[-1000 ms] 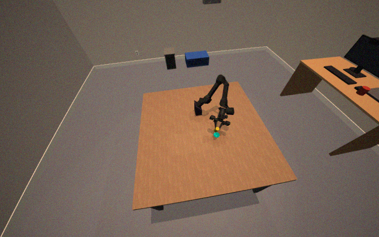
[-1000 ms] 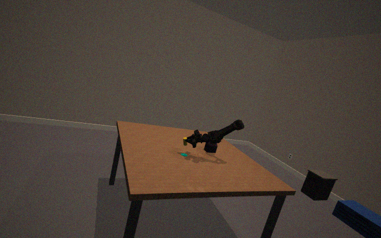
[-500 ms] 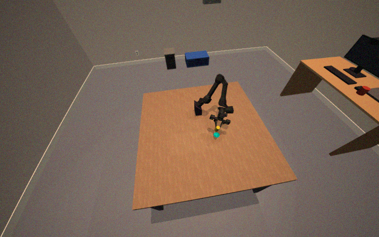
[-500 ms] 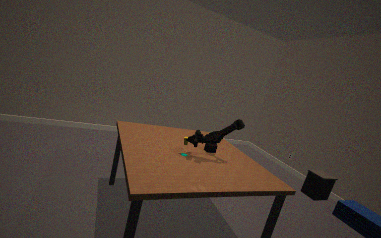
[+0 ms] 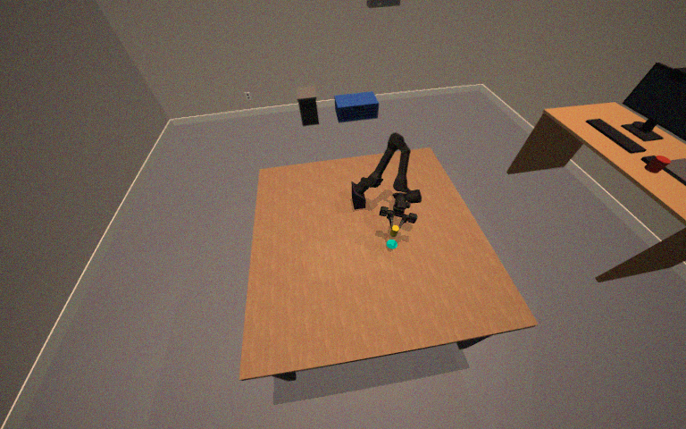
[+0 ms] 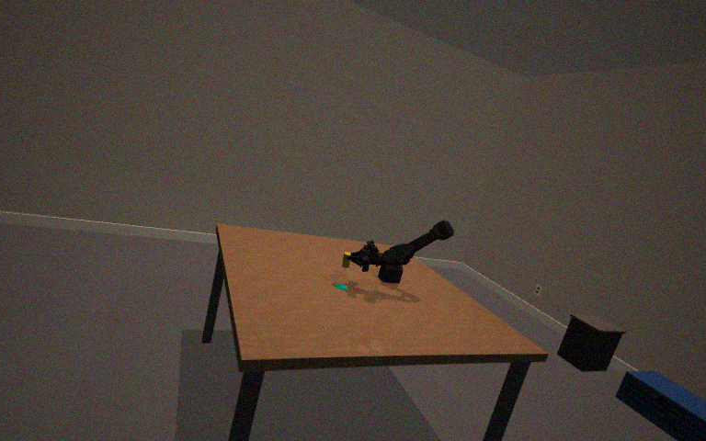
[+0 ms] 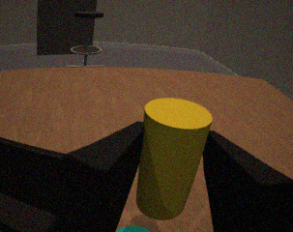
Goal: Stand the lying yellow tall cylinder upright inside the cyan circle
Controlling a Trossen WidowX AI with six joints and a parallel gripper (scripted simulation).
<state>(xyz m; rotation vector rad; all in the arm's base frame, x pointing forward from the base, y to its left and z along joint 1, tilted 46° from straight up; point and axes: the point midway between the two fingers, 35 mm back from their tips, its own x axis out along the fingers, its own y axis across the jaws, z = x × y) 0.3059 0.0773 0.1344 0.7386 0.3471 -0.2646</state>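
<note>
The cyan circle lies 15 cm below my gripper tip and 1 cm behind it. The rest, counted from my gripper tip: yellow tall cylinder 2 cm below.
</note>
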